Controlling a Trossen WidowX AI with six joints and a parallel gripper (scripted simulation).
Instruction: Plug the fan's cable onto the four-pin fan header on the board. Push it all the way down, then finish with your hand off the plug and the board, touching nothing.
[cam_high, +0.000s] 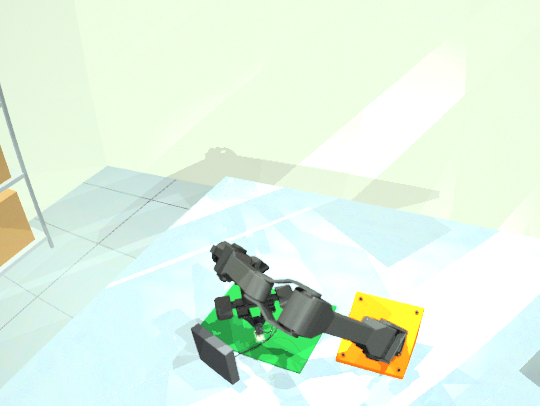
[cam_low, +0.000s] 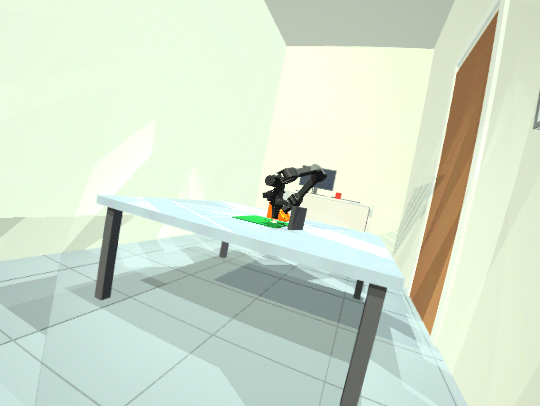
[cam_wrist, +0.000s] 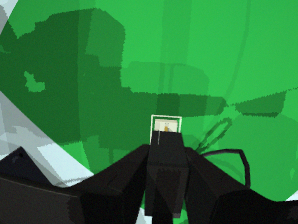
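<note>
The white four-pin header is 4 cm below my gripper tip and 1 cm to the left of it. Round my gripper tip: fan 13 cm to the left, 3 cm ahead, 2 cm above; then dark grey fan plug 1 cm to the left, 1 cm above; then green board 5 cm to the right, 5 cm below, 1 cm ahead.
</note>
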